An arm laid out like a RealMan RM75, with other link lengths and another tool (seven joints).
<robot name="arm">
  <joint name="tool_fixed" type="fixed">
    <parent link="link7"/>
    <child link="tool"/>
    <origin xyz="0.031 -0.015 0.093" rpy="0 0.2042 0.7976"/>
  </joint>
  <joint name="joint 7" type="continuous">
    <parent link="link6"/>
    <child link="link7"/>
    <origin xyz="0 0 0.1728" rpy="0 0 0"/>
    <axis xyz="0 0 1"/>
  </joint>
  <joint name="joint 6" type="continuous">
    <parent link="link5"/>
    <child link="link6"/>
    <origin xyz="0 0 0" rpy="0 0 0"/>
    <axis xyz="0 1 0"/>
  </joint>
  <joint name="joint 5" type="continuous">
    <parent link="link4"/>
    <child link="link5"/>
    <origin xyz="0 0 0.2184" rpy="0 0 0"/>
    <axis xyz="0 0 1"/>
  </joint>
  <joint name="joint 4" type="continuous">
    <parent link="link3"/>
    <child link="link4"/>
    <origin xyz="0 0 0" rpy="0 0 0"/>
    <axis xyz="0 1 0"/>
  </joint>
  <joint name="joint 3" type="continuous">
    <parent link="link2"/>
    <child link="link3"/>
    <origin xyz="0 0 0.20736" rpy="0 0 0"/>
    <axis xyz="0 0 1"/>
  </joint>
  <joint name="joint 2" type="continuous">
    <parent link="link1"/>
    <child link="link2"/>
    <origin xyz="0 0 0" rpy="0 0 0"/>
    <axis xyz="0 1 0"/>
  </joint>
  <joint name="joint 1" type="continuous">
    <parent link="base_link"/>
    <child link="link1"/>
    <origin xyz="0 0 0.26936" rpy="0 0 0"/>
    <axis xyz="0 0 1"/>
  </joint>
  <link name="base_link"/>
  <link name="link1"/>
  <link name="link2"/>
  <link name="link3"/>
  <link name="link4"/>
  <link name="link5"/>
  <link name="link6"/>
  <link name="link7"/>
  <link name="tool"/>
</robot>
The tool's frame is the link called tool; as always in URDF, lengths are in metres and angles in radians. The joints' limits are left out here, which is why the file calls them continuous.
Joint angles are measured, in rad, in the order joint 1, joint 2, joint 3, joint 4, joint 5, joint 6, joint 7. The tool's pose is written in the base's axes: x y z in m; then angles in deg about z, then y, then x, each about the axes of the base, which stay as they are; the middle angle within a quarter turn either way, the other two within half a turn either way. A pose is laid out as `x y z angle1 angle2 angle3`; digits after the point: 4 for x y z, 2 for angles.
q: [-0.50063 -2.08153 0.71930 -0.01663 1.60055 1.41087 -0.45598]
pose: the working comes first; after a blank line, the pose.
Where each joint sits with the arm in this pose, in the base's axes (m; each line is computed from the numbers above, not from the rounded line before):
joint 1: 0.0000 0.0000 0.2694
joint 2: 0.0000 0.0000 0.2694
joint 3: -0.1587 0.0868 0.1680
joint 4: -0.1587 0.0868 0.1680
joint 5: -0.3258 0.1755 0.0589
joint 6: -0.3258 0.1755 0.0589
joint 7: -0.2370 0.2690 -0.0562
the tool: -0.1710 0.3335 -0.0925

-0.1710 0.3335 -0.0925 22.70 41.84 -146.14
